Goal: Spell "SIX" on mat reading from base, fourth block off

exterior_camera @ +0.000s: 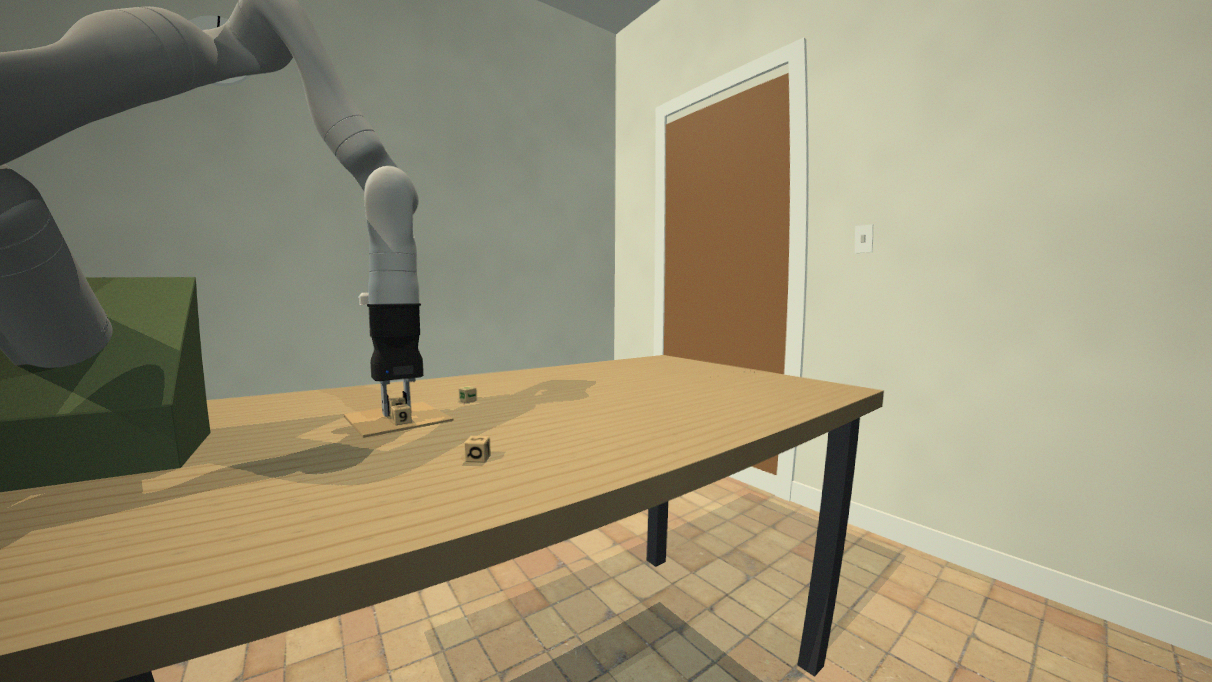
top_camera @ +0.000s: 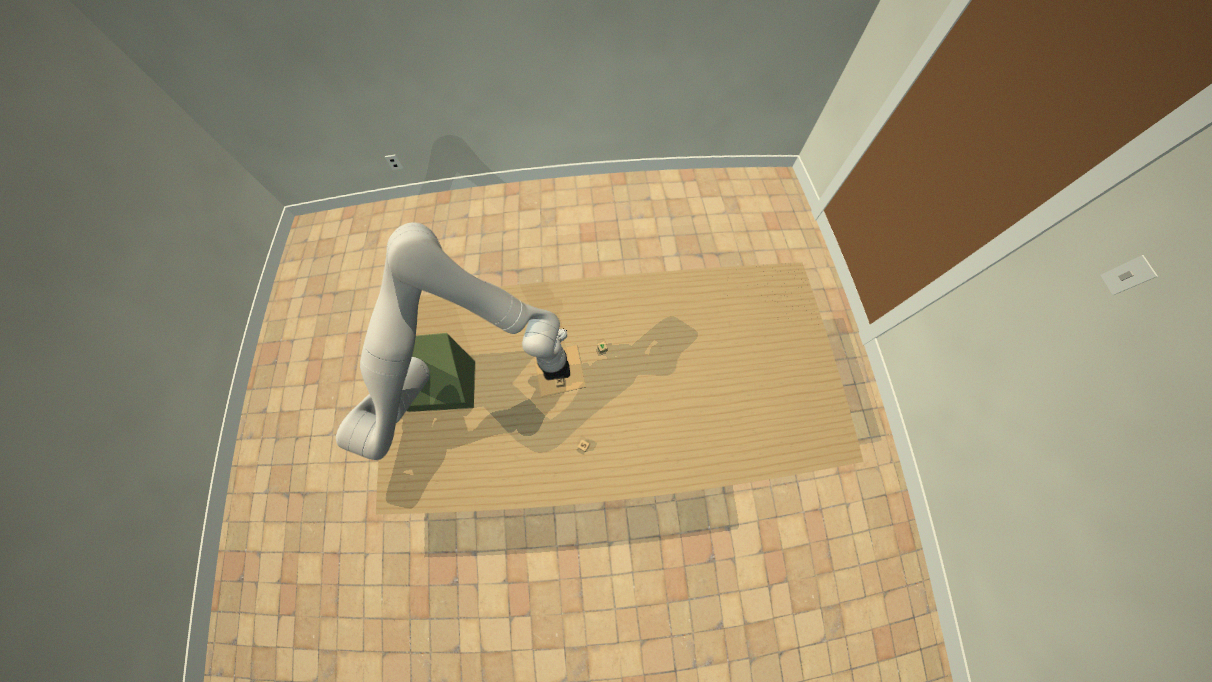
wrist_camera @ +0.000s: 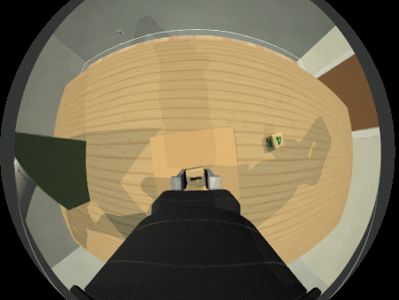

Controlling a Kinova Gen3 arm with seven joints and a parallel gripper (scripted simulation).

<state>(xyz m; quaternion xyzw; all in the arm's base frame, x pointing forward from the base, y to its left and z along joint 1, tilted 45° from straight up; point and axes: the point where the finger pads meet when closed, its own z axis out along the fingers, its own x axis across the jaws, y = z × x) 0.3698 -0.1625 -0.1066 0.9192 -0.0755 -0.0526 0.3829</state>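
Now: the tan mat 20 mm below my hand. Also, from my hand: tan block: 240 mm to the right, 20 mm ahead, 10 mm below.
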